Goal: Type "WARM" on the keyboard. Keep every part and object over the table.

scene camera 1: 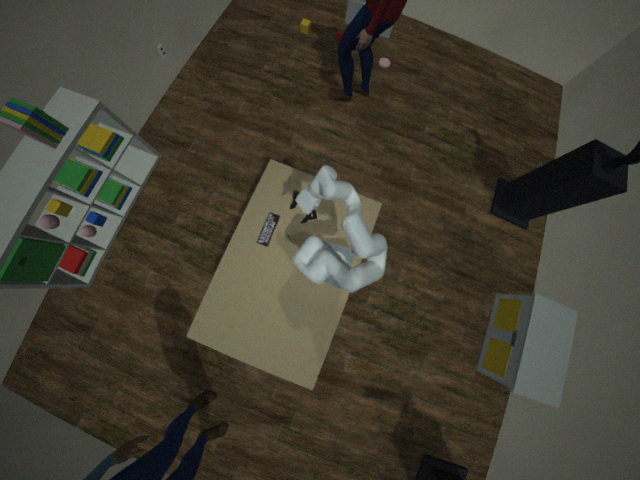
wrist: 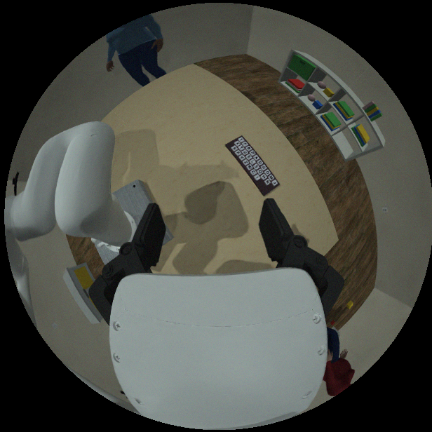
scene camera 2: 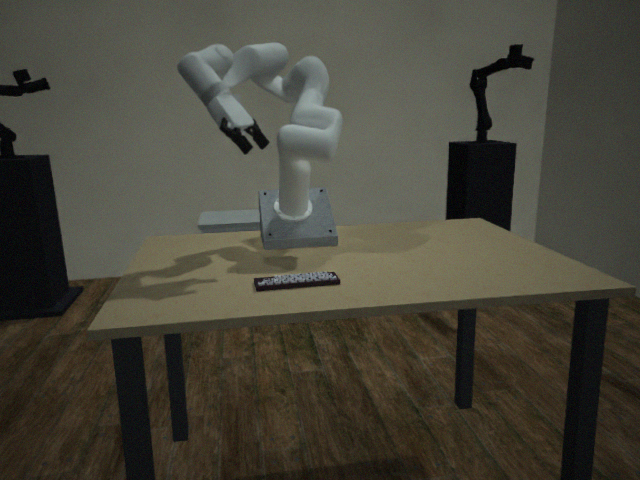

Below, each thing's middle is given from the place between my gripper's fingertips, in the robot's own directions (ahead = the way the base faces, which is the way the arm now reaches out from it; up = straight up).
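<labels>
The dark keyboard (scene camera 2: 301, 280) is 310 mm below my hand, 180 mm ahead of it and 70 mm to the left of it.
</labels>
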